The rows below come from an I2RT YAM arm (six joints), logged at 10 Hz.
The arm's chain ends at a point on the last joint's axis. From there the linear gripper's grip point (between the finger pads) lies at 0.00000 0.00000 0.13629 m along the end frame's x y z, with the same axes.
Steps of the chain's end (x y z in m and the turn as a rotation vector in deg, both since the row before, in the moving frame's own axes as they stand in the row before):
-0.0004, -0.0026, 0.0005, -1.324, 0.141, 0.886
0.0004, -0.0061, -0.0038, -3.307, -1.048, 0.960
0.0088, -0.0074, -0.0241, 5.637, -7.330, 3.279
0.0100, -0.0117, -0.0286, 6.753, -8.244, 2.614
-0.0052, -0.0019, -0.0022, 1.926, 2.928, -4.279
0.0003, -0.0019, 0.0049, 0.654, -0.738, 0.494
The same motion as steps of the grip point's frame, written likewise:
-0.0001, 0.0006, 0.0005, -1.324, 0.141, 0.886
-0.0022, 0.0017, -0.0040, -3.307, -1.048, 0.960
-0.0082, -0.0212, -0.0259, 5.637, -7.330, 3.279
-0.0091, -0.0281, -0.0310, 6.753, -8.244, 2.614
0.0016, -0.0067, -0.0025, 1.926, 2.928, -4.279
-0.0014, -0.0035, 0.0049, 0.654, -0.738, 0.494

